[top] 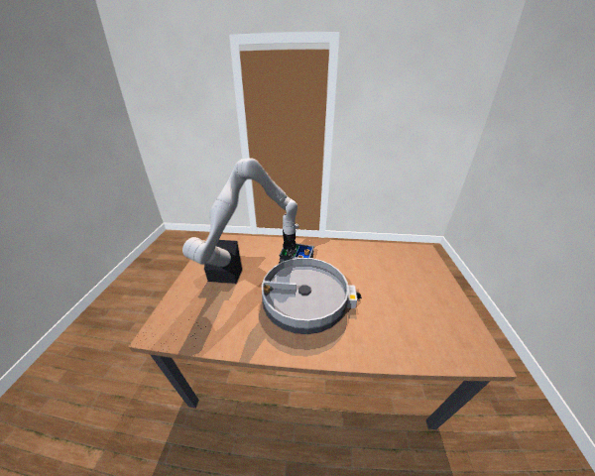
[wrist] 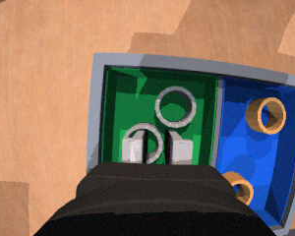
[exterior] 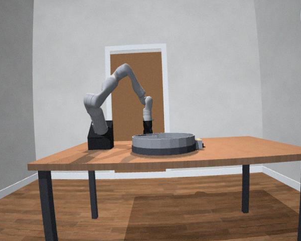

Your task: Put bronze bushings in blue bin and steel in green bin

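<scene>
Right now my hand is 4 cm short of the blue bin and 2 cm to the left of it. From my hand the other things lie so: grey turntable: 11 cm ahead, 35 cm to the right, 2 cm above.
</scene>
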